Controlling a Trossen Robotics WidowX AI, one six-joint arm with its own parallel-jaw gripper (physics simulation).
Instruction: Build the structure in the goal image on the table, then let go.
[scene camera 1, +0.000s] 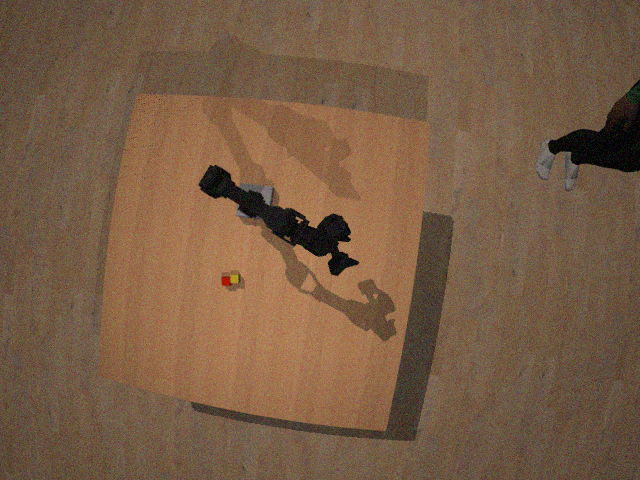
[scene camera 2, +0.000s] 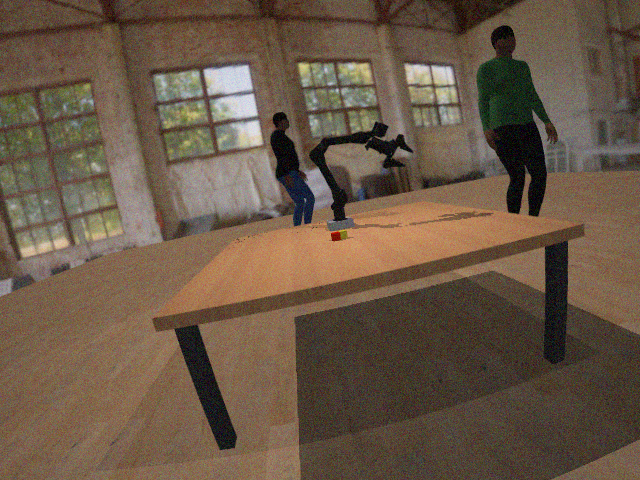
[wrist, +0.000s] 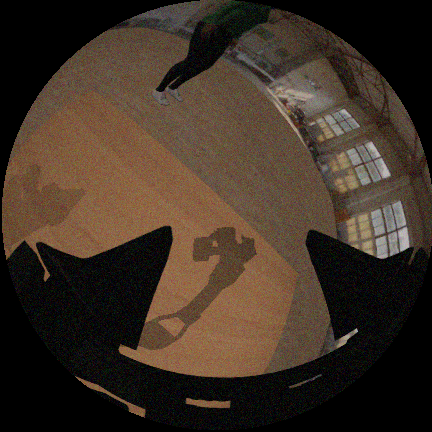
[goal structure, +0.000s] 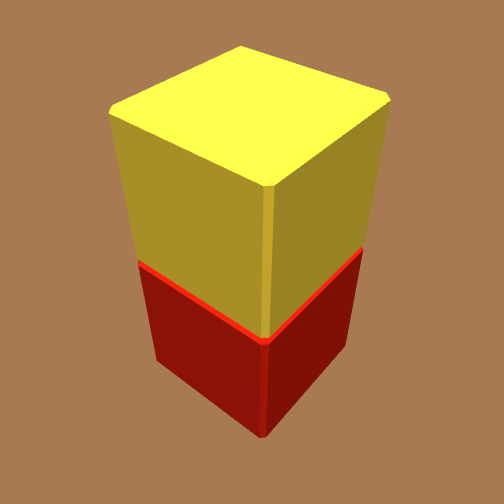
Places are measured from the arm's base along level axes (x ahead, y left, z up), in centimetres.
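Where they show: gripper, fingertip midpoint: (scene camera 1: 354, 251) (scene camera 2: 408, 159) (wrist: 243, 235); arm's base at its link origin: (scene camera 2: 340, 219).
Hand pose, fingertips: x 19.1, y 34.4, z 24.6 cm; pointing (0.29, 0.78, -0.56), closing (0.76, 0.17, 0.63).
Things, the pixels of their top centre, and the offset from my fingertips. Level surfaces: height alone.
- small red block at its top centre: (scene camera 1: 225, 281) (scene camera 2: 335, 232) dy -47.2, dx +9.0, dz -25.6 cm
- small yellow block at its top centre: (scene camera 1: 234, 278) (scene camera 2: 342, 230) dy -43.7, dx +8.1, dz -25.6 cm
- table at its surface level: dz -28.9 cm
A small red block (scene camera 1: 225, 281) (scene camera 2: 336, 236) and a small yellow block (scene camera 1: 234, 279) (scene camera 2: 343, 235) sit side by side on the table (scene camera 1: 206, 341) (scene camera 2: 289, 268) and appear to touch. In both scene views the red one is on the left and the yellow one on the right. My gripper (scene camera 1: 353, 250) (scene camera 2: 408, 158) (wrist: 243, 235) is open and empty, raised high above the table and well away from the blocks. The two blocks do not show in the wrist view.
The arm's grey base plate (scene camera 1: 266, 193) (scene camera 2: 340, 224) stands on the table near the blocks. The arm's shadows fall across the tabletop. A person in a green top (scene camera 2: 509, 93) stands on the floor past the table, and another person in a black top (scene camera 2: 284, 152) stands farther back.
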